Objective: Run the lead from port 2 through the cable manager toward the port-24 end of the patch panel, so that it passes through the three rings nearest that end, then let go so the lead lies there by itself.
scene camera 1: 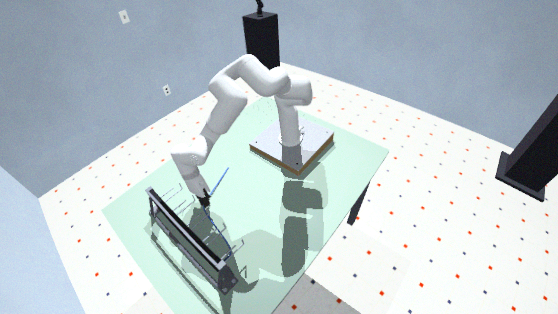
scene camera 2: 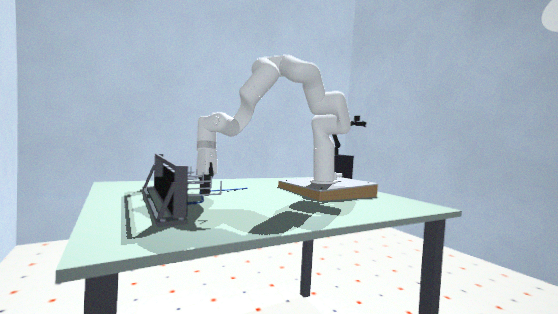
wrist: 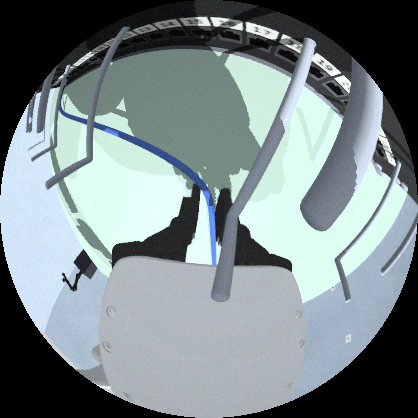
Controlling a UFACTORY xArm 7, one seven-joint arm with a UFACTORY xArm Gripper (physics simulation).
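The blue lead (scene camera 1: pixel 219 181) (scene camera 2: pixel 230 189) (wrist: pixel 170 159) runs from the low-numbered side of the patch panel (scene camera 1: pixel 185 227) (scene camera 2: pixel 180 195) to my gripper, with its tail sticking out beyond the fingers towards the arm's base. My gripper (scene camera 1: pixel 205 204) (scene camera 2: pixel 205 192) (wrist: pixel 208 198) is shut on the lead, low over the table in front of the panel. In the wrist view the lead passes behind a grey ring (wrist: pixel 91 130) at left. Another ring (wrist: pixel 260 167) crosses in front of the right finger, and a thick ring (wrist: pixel 345 150) is close at right. Whether the lead is inside them is unclear.
A further ring (wrist: pixel 367 233) stands at the right in the wrist view, toward the high-numbered ports. The arm's base plate (scene camera 1: pixel 270 142) (scene camera 2: pixel 350 185) stands on the green table (scene camera 1: pixel 350 150) (scene camera 2: pixel 410 205). Dark pillars (scene camera 1: pixel 262 40) (scene camera 1: pixel 535 150) stand beyond the table.
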